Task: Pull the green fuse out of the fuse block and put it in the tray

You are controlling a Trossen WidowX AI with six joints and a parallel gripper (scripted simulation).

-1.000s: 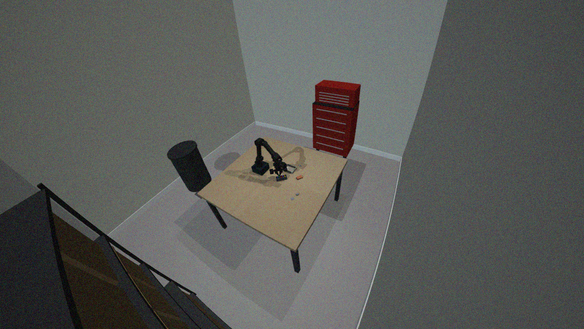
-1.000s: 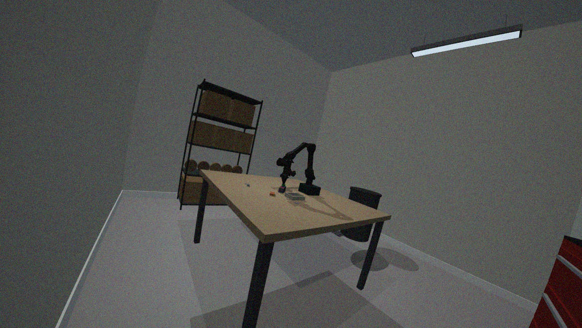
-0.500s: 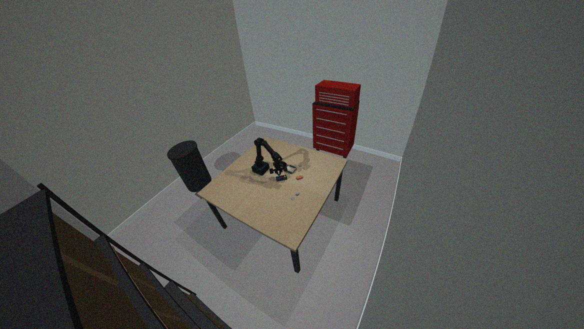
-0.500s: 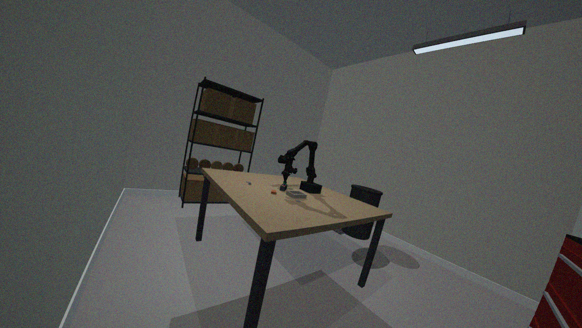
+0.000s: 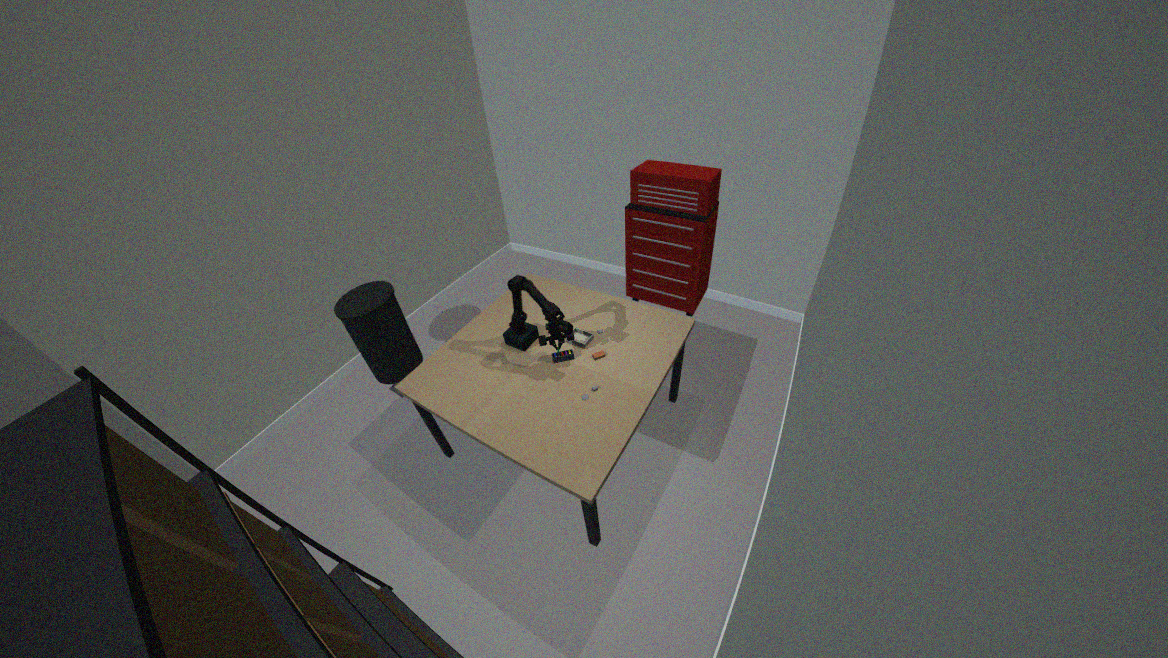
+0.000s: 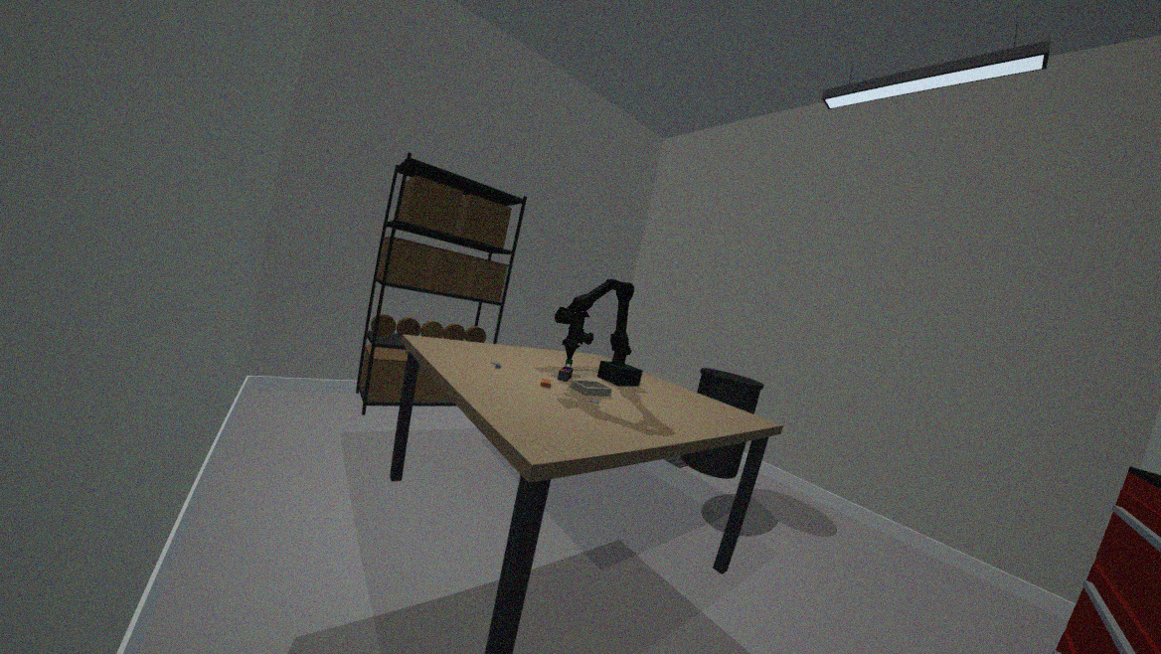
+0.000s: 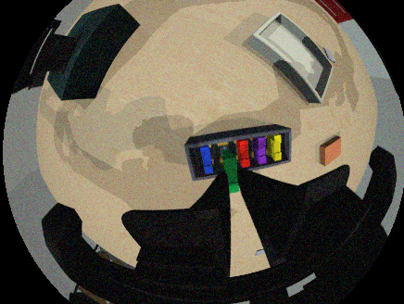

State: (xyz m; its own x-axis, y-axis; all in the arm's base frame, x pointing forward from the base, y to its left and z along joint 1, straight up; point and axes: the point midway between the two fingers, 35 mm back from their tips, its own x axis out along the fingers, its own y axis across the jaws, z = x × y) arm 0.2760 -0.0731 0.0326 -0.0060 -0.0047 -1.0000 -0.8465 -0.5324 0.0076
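The blue fuse is 50 mm below my gripper tip, 20 mm behind it and 10 mm to the right of it. Also, from my gripper tip: green fuse (10 mm below); purple fuse (50 mm below, 30 mm ahead, 20 mm to the left); red fuse (50 mm below, 20 mm ahead, 10 mm to the left).
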